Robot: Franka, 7 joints.
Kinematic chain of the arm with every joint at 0, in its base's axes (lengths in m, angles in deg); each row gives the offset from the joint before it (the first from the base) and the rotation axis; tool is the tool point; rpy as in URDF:
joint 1: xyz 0 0 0.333 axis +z
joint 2: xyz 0 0 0 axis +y
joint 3: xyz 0 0 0.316 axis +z
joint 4: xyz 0.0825 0 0 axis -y
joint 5: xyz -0.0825 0 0.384 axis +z
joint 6: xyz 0 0 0 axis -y
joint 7: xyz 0.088 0 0 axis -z
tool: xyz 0 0 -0.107 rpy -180 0 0
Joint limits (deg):
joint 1: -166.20..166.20
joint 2: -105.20..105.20
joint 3: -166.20..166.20
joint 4: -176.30..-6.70
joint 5: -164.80..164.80
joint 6: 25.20..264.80
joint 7: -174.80..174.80
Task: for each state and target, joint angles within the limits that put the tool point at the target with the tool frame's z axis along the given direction. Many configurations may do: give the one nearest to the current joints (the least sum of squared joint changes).
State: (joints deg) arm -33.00 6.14 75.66 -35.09 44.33 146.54 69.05
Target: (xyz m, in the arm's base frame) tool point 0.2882 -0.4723 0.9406 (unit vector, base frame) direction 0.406 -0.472 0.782
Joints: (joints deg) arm -60.30 37.11 91.40 -7.52 55.91 181.28 69.05
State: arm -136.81 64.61 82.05 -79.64 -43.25 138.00 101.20
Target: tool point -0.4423 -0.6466 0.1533 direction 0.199 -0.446 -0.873
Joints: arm -158.37 81.97 59.68 -62.77 -43.83 134.10 101.20
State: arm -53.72 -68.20 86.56 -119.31 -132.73 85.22 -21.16
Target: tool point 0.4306 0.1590 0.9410 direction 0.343 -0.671 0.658
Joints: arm -50.10 -21.96 54.78 -79.47 -106.75 116.92 -21.16
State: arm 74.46 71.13 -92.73 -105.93 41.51 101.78 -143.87
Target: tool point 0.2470 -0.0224 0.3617 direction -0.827 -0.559 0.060
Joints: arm 111.99 95.15 -92.25 -157.36 -4.62 79.74 -143.87
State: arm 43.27 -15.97 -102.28 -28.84 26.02 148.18 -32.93
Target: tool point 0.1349 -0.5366 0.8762 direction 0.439 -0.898 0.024
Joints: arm 37.50 1.51 -110.48 -79.09 42.84 166.71 -32.93
